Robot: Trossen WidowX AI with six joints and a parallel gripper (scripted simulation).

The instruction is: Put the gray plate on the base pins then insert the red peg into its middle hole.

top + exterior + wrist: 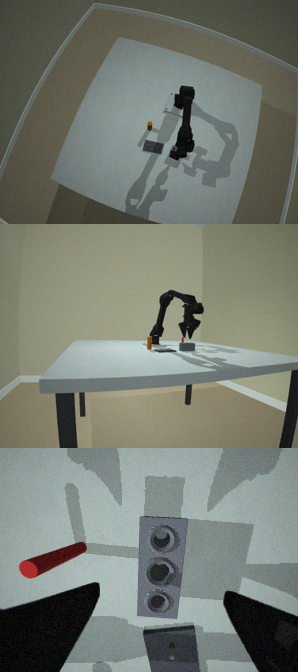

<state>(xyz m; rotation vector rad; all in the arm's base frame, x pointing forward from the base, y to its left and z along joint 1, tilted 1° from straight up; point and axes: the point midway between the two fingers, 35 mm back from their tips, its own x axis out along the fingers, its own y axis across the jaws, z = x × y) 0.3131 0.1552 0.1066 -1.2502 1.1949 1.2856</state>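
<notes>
The gray plate lies 4 cm below my gripper tip. Also, from my gripper tip: red peg 10 cm behind, 4 cm below; orange cylinder 24 cm to the right, 6 cm behind, 4 cm below; dark flat base 15 cm to the right, 7 cm below, 4 cm ahead.
</notes>
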